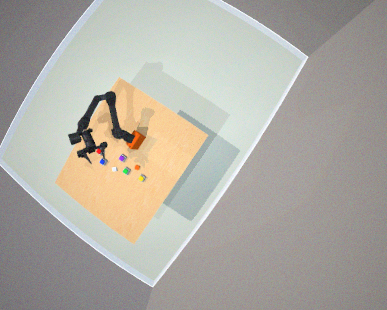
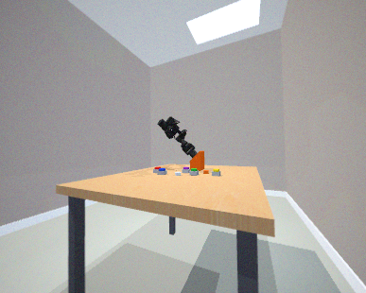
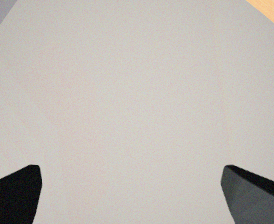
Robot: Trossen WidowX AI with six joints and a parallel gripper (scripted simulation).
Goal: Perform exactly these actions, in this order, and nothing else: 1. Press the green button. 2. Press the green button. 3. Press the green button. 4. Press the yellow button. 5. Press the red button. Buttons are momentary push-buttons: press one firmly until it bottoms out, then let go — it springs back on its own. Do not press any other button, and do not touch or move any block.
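Now: the green button 29 cm below my gripper tip, 9 cm to the left of it and 5 cm ahead of it. From my gripper tip the other things lie so: purple button 29 cm below, 2 cm behind, 1 cm to the left; small orange block 32 cm below, 15 cm to the left, 1 cm behind; white block 32 cm below, 9 cm ahead, 1 cm to the right.
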